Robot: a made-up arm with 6 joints. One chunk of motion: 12 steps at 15 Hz.
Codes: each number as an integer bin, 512 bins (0 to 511) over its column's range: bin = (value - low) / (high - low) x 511, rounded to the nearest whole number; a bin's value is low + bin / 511 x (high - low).
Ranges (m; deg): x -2..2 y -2..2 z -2..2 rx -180..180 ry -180..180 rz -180..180
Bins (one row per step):
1: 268 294 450 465 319 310
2: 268 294 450 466 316 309
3: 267 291 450 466 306 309
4: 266 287 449 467 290 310
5: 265 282 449 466 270 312
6: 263 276 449 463 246 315
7: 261 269 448 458 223 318
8: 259 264 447 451 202 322
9: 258 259 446 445 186 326
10: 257 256 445 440 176 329
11: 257 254 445 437 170 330
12: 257 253 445 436 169 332
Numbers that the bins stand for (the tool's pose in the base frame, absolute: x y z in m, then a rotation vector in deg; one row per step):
1: 0.0978 0.3014 1.5225 147.59 44.74 38.40
2: 0.0978 0.3014 1.5225 148.30 42.62 37.69
3: 0.0900 0.2779 1.5225 148.30 35.58 37.69
4: 0.0822 0.2466 1.5147 149.00 24.31 38.40
5: 0.0744 0.2074 1.5147 148.30 10.22 39.80
6: 0.0587 0.1605 1.5147 146.18 -6.69 41.92
7: 0.0431 0.1057 1.5068 142.66 -22.90 44.03
8: 0.0274 0.0665 1.4990 137.73 -37.69 46.85
9: 0.0196 0.0274 1.4912 133.50 -48.96 49.67
10: 0.0117 0.0039 1.4834 129.98 -56.01 51.78
11: 0.0117 -0.0117 1.4834 127.87 -60.23 52.49
12: 0.0117 -0.0196 1.4834 127.16 -60.94 53.89

